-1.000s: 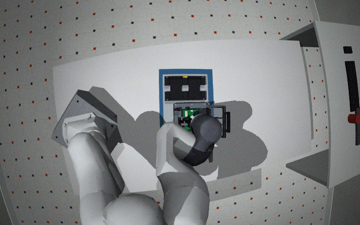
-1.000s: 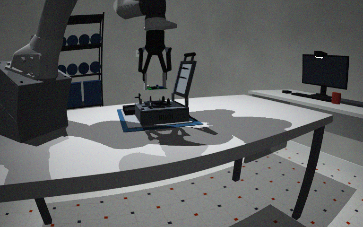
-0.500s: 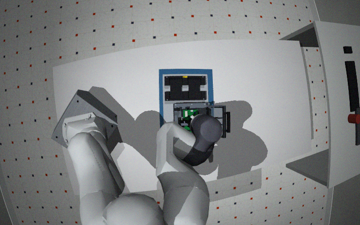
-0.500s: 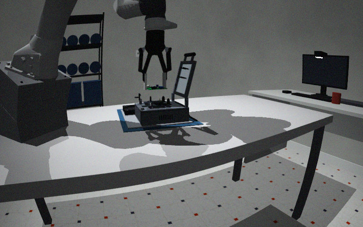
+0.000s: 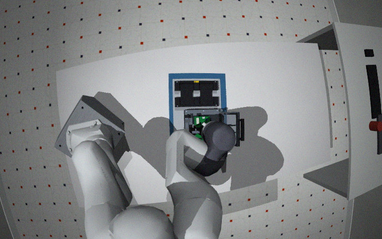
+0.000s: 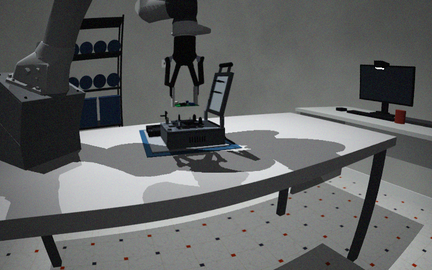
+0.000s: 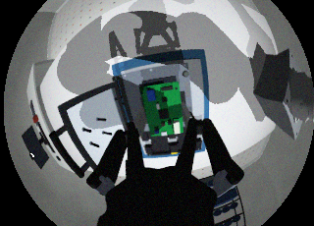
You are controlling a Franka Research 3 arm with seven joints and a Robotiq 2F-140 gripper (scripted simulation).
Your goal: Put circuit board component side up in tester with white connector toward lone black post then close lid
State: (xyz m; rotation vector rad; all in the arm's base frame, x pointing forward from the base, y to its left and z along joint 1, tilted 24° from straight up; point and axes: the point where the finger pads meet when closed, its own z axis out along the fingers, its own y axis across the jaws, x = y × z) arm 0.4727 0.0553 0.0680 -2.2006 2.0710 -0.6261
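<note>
The see-through lid lies 130 mm ahead of my hand and 30 mm above it. From my hand the other things lie so: green circuit board: 20 mm below.
</note>
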